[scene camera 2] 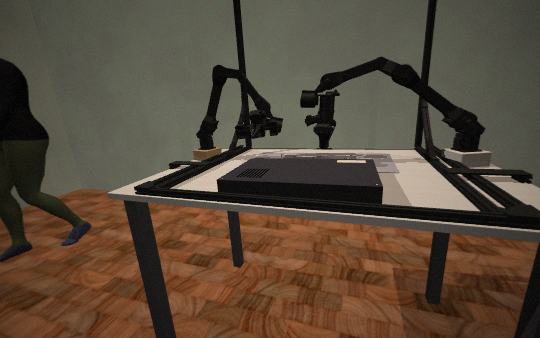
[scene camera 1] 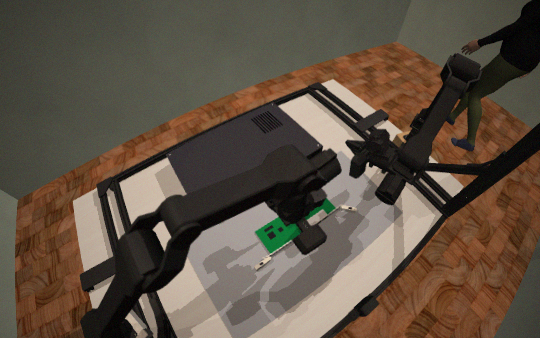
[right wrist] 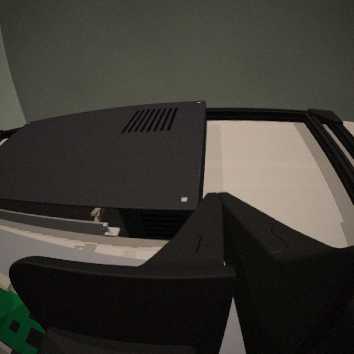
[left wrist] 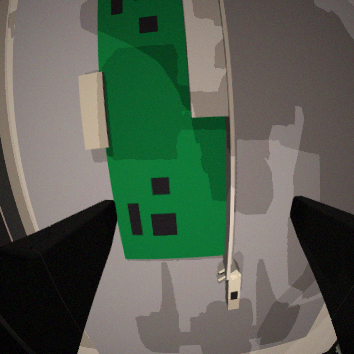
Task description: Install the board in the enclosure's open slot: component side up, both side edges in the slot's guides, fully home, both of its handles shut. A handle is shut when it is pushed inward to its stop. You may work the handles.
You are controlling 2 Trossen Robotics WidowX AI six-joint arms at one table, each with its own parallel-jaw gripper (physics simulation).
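Frame: origin at the left arm's base, x ahead, y left, z up, level; metres.
Seen in the pictures: left gripper, fingertip midpoint: (scene camera 2: 324,146) (scene camera 1: 290,226) (left wrist: 206,208); right gripper, fingertip midpoint: (scene camera 2: 252,137) (scene camera 1: 346,141) (right wrist: 215,202); left arm's base, link origin: (scene camera 2: 465,150) (scene camera 1: 120,334); right arm's base, link origin: (scene camera 2: 207,148).
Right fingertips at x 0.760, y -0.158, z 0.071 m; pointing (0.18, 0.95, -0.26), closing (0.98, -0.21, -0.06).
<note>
Offsets run from my right fingertips to a thing's top centre. "*": to the spot under its first point.
The green board @(* dx -0.294, dy -0.004, dz -0.114 m) (scene camera 1: 290,235) (left wrist: 150,140) (right wrist: 7,300) lies on the grey mat, dark chips upward, with a thin pale front strip @(* dx -0.302, dy -0.018, dz -0.098 m) (left wrist: 232,175). Its two white handles stick outward at the strip's ends: one handle @(dx -0.399, dy +0.014, dz -0.100 m) (scene camera 1: 263,262) (left wrist: 233,295) at the lower left in scene camera 1, the other handle @(* dx -0.136, dy -0.099, dz -0.100 m) (scene camera 1: 347,208) at the right. The dark enclosure @(dx -0.163, dy +0.258, dz -0.070 m) (scene camera 1: 225,150) (scene camera 2: 300,172) (right wrist: 100,160) stands apart from the board; part of its open front shows in the right wrist view. My left gripper (scene camera 1: 309,237) (scene camera 2: 324,145) (left wrist: 206,208) is open above the board, holding nothing. My right gripper (scene camera 1: 349,144) (right wrist: 215,202) is shut, empty and raised.
Inside the enclosure's front, a grey strip @(* dx -0.155, dy +0.117, dz -0.098 m) (right wrist: 50,220) with a pale end piece @(* dx -0.075, dy +0.081, dz -0.092 m) (right wrist: 111,230) shows. Black frame rails (scene camera 1: 442,200) (scene camera 2: 450,212) edge the table. My left arm passes over part of the enclosure in scene camera 1. A person (scene camera 1: 492,70) (scene camera 2: 20,130) stands beyond the table.
</note>
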